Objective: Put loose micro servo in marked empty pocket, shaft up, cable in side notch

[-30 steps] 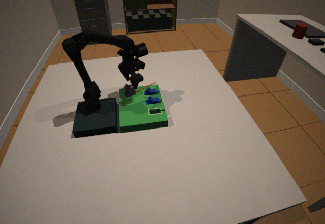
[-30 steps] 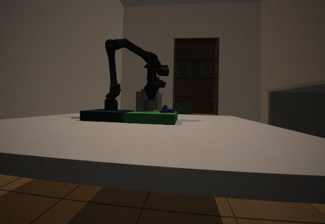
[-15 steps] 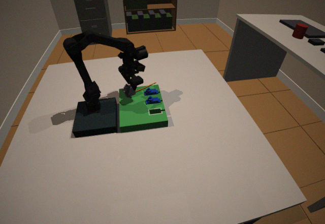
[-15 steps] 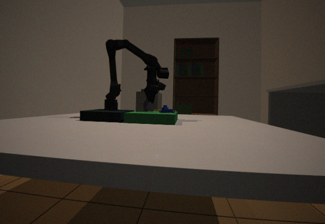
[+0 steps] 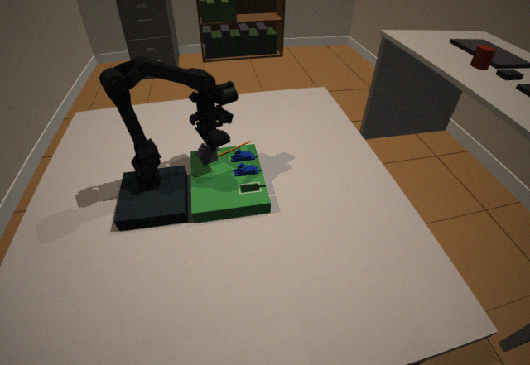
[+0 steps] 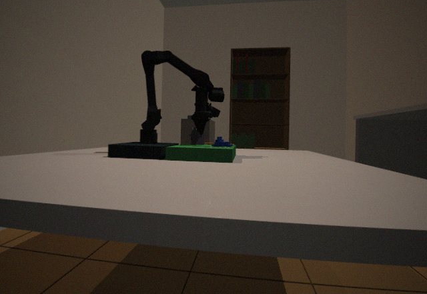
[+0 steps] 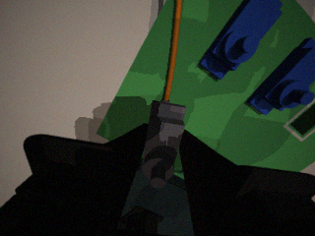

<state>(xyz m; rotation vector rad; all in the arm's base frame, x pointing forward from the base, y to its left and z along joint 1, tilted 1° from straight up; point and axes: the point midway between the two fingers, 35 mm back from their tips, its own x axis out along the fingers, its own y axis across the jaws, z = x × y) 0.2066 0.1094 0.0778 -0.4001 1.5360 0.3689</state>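
Now: gripper tip 9 cm to the left of the green deck, 7 cm above it and 1 cm short of it.
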